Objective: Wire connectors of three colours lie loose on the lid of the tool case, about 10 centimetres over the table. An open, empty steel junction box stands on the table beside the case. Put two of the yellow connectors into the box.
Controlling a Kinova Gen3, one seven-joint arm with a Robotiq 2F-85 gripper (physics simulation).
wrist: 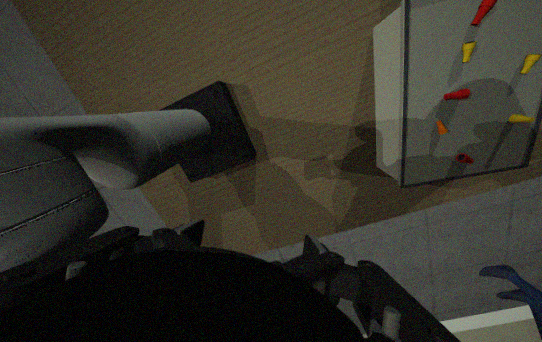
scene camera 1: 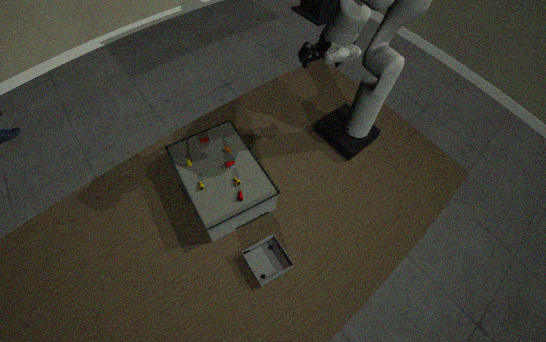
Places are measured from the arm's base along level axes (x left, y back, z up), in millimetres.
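Pixels of known places: gripper, fingertip midpoint: (wrist: 253, 239) (scene camera 1: 320, 65); arm's base at its link origin: (wrist: 191, 130) (scene camera 1: 356, 128).
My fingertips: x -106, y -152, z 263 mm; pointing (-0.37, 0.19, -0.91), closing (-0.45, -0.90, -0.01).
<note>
Ahead of a thing's pixels: the offset from my fingertips to its top centre. Level surfaces: height alone.
Three yellow connectors lie apart on the pale lid of the tool case @(dx +11, dy -356, dz -197 mm) (scene camera 1: 212, 212) (wrist: 389, 95). One yellow connector @(dx +75, dy -334, dz -185 mm) (scene camera 1: 237, 181) (wrist: 468, 51) is near a red one, a second yellow connector @(dx +30, dy -420, dz -185 mm) (scene camera 1: 201, 185) (wrist: 530, 63) lies towards the long side away from the arm base, and a third yellow connector @(dx -50, dy -413, dz -176 mm) (scene camera 1: 188, 162) (wrist: 521, 118) is nearer the far corner. The steel junction box @(dx +280, dy -381, dz -267 mm) (scene camera 1: 277, 274) stands open on the table beside the case, with two dark round spots inside; it does not show in the wrist view. My gripper (scene camera 1: 305, 55) (wrist: 253, 239) is open and empty, high up and well away from the case.
Three red connectors @(dx +118, dy -352, dz -184 mm) (scene camera 1: 240, 195) @(dx +18, dy -318, dz -184 mm) (scene camera 1: 230, 163) @(dx -99, dy -336, dz -184 mm) (scene camera 1: 204, 140) (wrist: 484, 10) (wrist: 457, 94) (wrist: 465, 158) and an orange connector @(dx -27, dy -296, dz -188 mm) (scene camera 1: 227, 149) (wrist: 441, 127) share the lid. The arm's black base plate (scene camera 1: 346, 148) (wrist: 230, 135) stands on the brown table @(dz -305 mm) (scene camera 1: 350, 225) (wrist: 300, 60). Shadows cross the lid.
</note>
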